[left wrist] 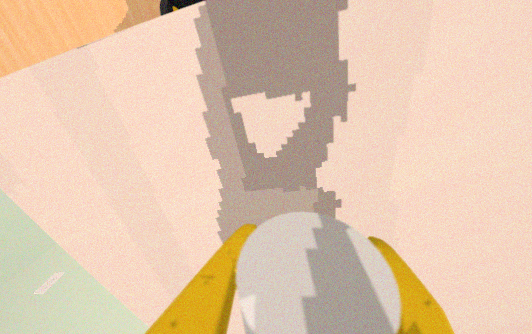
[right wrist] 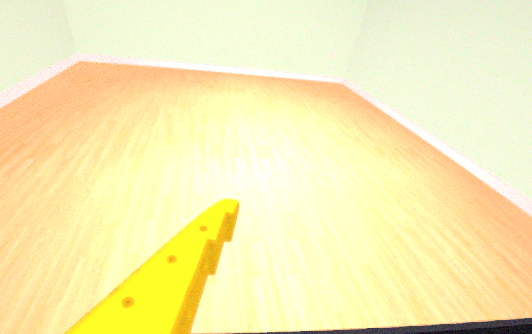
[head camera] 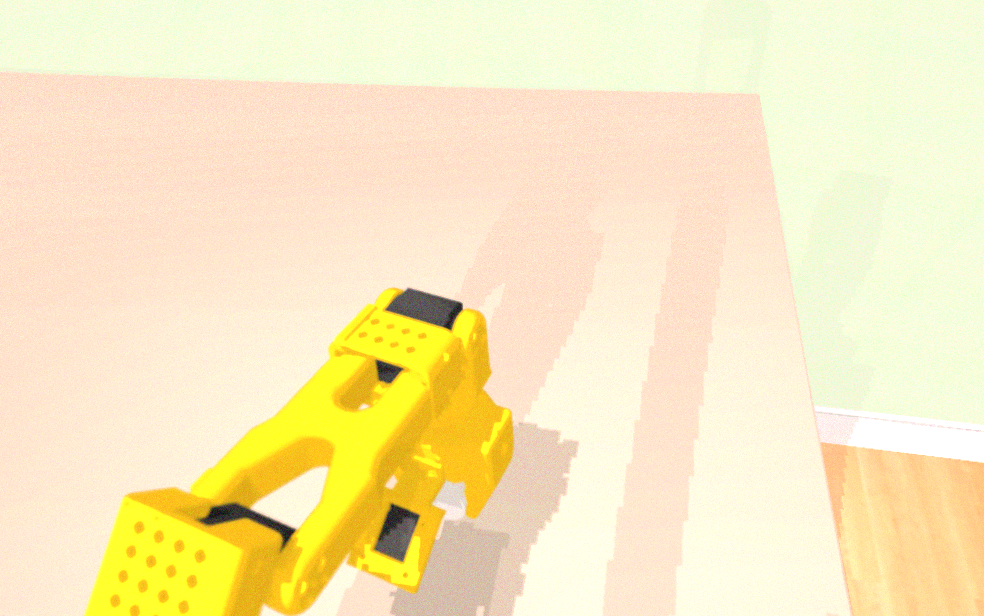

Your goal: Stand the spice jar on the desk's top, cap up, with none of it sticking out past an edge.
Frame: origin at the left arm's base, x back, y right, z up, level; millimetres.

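Where they show: left end effector, tool point: (left wrist: 255, 237) (head camera: 469, 509); right end effector, tool point: (right wrist: 236, 215).
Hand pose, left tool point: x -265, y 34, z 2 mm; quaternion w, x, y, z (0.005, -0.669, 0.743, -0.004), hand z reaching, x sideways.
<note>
After its pixels a point has its place.
The spice jar (head camera: 451, 493) {x -257, y 28, z 30 mm} (left wrist: 280, 270) {x -257, y 24, z 19 mm} shows its smooth pale grey round end in the left wrist view and a small white part in the head view, mostly hidden by the arm. Its cap does not show. My left gripper (head camera: 457, 509) {x -265, y 34, z 2 mm} (left wrist: 310, 232) is shut on the jar, one yellow jaw pressing each side, over the desk's top (head camera: 217, 181) {x -615, y -426, z -55 mm} (left wrist: 450, 125) {x -242, y -63, z -55 mm}. Whether the jar touches the desk is hidden. My right gripper (right wrist: 240, 210) {x 244, y 273, z 93 mm} shows one notched jaw, so it is fully open, away from the desk.
The desk's right edge runs down the head view, with wood floor (head camera: 907, 530) {x -879, y 535, z -775 mm} (left wrist: 45, 30) {x -27, y 1009, z -775 mm} (right wrist: 300, 175) {x 1420, y -186, z -775 mm} beyond it and a pale green wall (head camera: 871, 217) {x -1032, y 344, z -259 mm} (left wrist: 50, 260) {x -1196, y 1488, z -512 mm} (right wrist: 225, 30) {x 3764, y 494, z -238 mm} behind. A black part (left wrist: 182, 6) shows past the desk edge. Arm shadows lie across the desk.
</note>
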